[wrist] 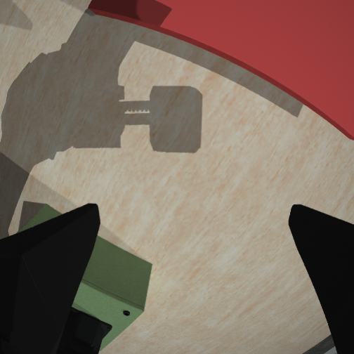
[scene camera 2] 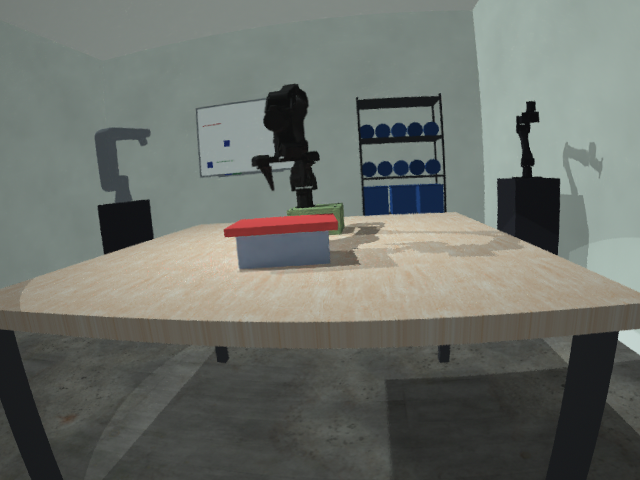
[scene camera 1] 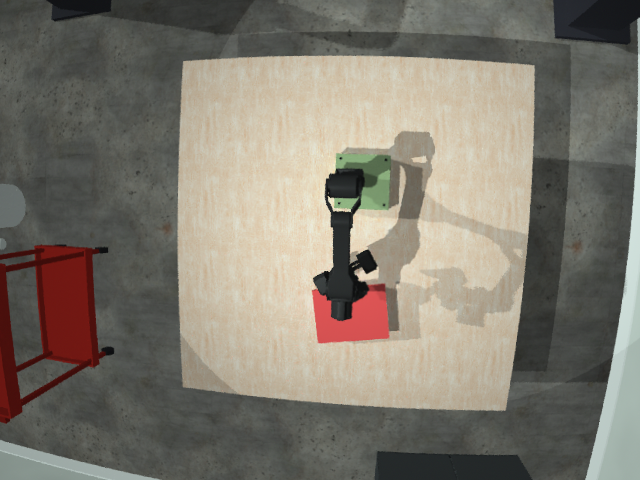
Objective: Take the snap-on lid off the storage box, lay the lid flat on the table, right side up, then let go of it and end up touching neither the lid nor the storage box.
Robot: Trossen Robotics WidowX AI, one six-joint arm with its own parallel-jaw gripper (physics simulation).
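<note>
The red lid (scene camera 1: 361,320) (scene camera 2: 281,225) (wrist: 275,45) sits flat on top of the blue-grey storage box (scene camera 2: 283,249), which stands upright on the table (scene camera 1: 248,206) (scene camera 2: 180,299). The lid's rim overhangs the box, and the lid hides the box in the overhead view. My gripper (scene camera 1: 341,290) (wrist: 198,215) is open and empty. It hangs high above the lid and box, touching neither. In the wrist view the lid lies beyond the fingertips at the top right, partly cut off. In scene camera 2 one finger shows clearly; the other blends with the dark arm.
The arm stands on a green base block (scene camera 1: 379,191) (wrist: 120,280) behind the box. A red frame (scene camera 1: 67,304) stands on the floor to the left in the overhead view. A shelf rack (scene camera 2: 398,103) and a second arm on a black pedestal (scene camera 2: 529,206) stand beyond the table.
</note>
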